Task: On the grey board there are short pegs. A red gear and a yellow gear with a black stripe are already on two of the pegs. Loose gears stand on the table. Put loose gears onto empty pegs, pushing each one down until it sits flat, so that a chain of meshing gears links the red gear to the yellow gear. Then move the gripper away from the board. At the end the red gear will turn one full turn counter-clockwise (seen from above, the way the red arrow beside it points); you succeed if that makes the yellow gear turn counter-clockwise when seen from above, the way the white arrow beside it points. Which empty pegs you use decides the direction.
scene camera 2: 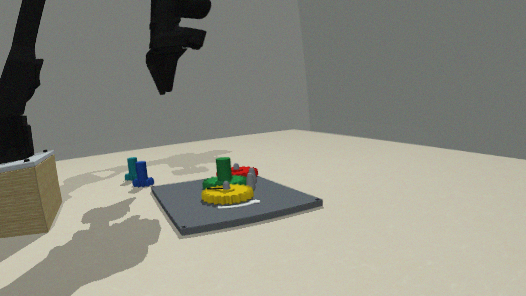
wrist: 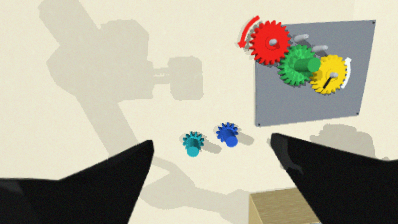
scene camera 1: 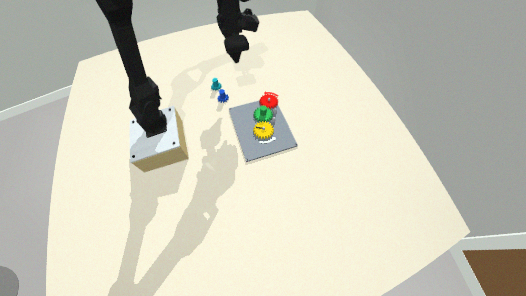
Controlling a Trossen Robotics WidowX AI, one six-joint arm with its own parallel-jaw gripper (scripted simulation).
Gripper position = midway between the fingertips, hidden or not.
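Note:
Scene camera 2 shows my gripper (scene camera 2: 165, 93), open and holding nothing. Scene camera 1 shows the gripper (scene camera 1: 233, 54) too. The wrist view contains a green gear (wrist: 297, 64), a grey board (wrist: 276, 101) and my gripper (wrist: 212, 142).

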